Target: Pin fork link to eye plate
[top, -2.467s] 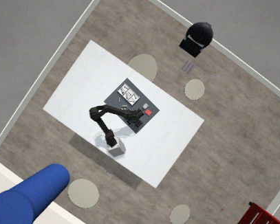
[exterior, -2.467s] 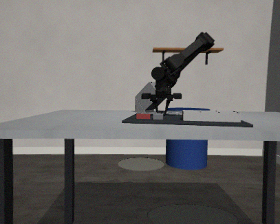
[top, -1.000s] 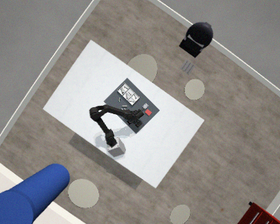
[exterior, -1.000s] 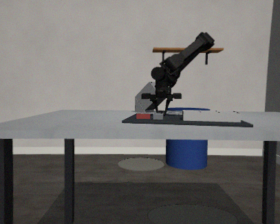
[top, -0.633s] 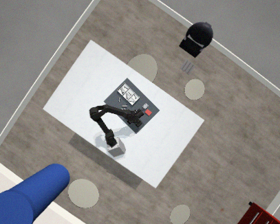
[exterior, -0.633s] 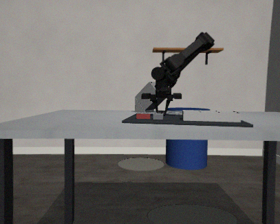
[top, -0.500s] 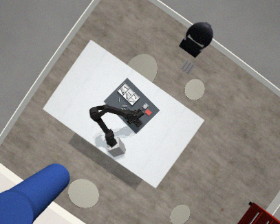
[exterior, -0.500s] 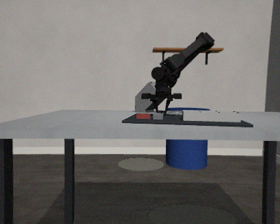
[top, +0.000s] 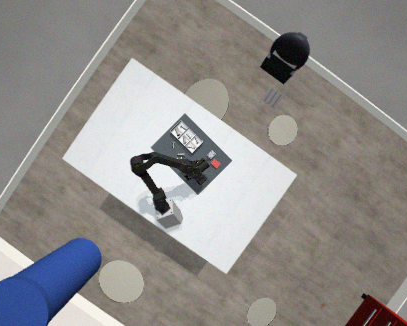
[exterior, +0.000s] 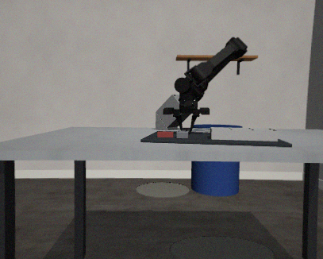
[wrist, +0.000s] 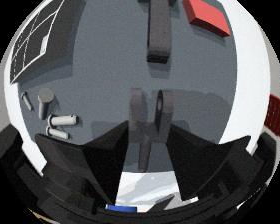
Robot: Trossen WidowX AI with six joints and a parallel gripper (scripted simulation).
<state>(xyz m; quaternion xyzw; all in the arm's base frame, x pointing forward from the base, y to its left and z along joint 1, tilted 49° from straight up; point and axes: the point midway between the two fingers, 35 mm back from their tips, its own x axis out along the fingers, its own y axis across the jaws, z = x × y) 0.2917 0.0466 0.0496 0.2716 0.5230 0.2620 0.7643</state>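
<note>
Now: hand 3 cm above the fork link. Round my hand: grey pin (10 cm to the left, 3 cm below, 2 cm behind); dark mat (11 cm to the left, 6 cm ahead, 5 cm below); eye plate (8 cm ahead, 3 cm below, 1 cm to the left).
</note>
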